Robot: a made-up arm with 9 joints. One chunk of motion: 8 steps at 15 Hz.
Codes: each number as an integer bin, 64 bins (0 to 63) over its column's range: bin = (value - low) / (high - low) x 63, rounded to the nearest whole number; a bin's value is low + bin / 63 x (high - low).
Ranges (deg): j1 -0.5..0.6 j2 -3.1..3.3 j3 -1.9..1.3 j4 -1.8..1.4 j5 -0.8..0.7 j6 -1.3..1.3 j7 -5..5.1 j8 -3.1..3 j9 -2.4..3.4
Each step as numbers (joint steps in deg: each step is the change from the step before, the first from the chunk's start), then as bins.
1 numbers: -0.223 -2.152 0.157 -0.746 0.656 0.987 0.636 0.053 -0.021
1 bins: 16 9 40 21 61 55 35 33 26
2 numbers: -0.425 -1.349 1.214 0.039 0.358 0.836 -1.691 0.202 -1.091
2 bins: 4 17 61 36 49 52 21 34 14
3 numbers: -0.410 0.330 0.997 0.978 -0.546 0.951 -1.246 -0.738 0.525
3 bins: 5 34 57 55 11 55 23 24 32
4 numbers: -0.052 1.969 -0.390 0.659 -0.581 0.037 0.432 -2.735 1.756
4 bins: 26 50 30 48 9 32 34 4 45
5 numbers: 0.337 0.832 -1.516 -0.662 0.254 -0.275 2.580 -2.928 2.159
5 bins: 48 39 8 22 44 25 47 2 50
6 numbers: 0.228 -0.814 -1.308 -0.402 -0.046 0.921 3.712 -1.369 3.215
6 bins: 42 23 12 28 32 54 54 18 61
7 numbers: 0.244 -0.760 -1.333 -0.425 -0.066 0.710 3.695 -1.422 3.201
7 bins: 43 23 11 27 31 49 54 17 61
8 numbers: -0.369 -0.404 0.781 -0.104 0.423 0.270 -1.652 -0.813 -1.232
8 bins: 8 27 53 33 51 38 21 24 13
